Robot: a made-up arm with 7 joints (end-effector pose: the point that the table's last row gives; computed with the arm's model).
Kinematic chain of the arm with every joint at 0, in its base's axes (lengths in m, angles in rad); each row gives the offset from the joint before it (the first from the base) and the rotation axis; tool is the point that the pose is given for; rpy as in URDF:
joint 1: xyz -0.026 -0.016 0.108 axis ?
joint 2: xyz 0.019 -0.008 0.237 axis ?
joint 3: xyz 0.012 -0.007 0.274 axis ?
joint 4: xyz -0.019 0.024 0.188 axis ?
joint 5: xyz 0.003 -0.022 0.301 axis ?
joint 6: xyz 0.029 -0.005 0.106 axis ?
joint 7: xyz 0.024 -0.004 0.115 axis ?
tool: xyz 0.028 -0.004 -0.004 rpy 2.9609 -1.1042 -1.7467
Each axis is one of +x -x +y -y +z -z.
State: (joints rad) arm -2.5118 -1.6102 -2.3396 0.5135 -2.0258 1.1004 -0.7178
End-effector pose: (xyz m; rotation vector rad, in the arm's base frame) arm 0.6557 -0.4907 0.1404 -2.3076 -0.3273 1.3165
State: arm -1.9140 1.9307 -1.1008 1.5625 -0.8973 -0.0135 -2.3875
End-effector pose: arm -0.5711 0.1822 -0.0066 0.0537 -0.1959 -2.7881
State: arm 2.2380 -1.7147 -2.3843 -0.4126 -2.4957 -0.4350 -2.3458
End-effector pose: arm 0.4271 0.8097 0.3926 -0.6834 -0.8611 0.7846
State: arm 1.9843 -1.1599 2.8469 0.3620 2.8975 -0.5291 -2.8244
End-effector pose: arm 0.2637 0.8303 0.5602 0.9413 0.9153 0.6405
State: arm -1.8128 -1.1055 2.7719 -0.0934 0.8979 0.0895 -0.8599
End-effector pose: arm 0.1405 -0.8589 0.7800 0.8853 -1.6837 -1.0539
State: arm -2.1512 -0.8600 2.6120 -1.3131 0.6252 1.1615 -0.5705
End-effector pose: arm -0.0647 -0.4107 1.0186 1.5713 -2.1796 -0.6173
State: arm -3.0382 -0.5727 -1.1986 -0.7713 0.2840 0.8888 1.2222
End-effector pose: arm 0.4636 0.2068 1.0711 -2.1959 -0.9213 -0.9823
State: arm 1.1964 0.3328 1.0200 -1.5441 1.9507 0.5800 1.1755
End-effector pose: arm 0.2554 0.2685 0.8320 1.3792 0.6746 0.8744
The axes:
joint 1: -z
joint 2: +y
joint 3: -z
joint 4: +y
joint 5: -z
joint 6: +y
joint 7: -z

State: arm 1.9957 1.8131 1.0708 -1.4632 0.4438 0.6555 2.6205
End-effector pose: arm 0.0650 -0.7857 0.4730 -2.4075 1.5732 -0.2689
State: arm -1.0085 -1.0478 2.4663 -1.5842 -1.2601 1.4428 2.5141
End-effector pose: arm -0.2780 -0.1124 0.9846 -2.0664 -0.5853 -0.6842
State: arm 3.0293 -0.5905 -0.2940 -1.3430 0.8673 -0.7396 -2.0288
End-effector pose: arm 0.6561 0.1853 0.5480 -0.7734 0.3998 0.2709
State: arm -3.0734 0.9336 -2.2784 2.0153 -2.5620 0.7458 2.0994
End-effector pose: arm -0.1127 -0.2796 0.8126 1.8596 -1.5376 0.1578
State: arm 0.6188 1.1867 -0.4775 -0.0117 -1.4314 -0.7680 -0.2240
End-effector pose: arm 0.7158 -0.5825 0.7130 -2.1956 1.4308 0.0904
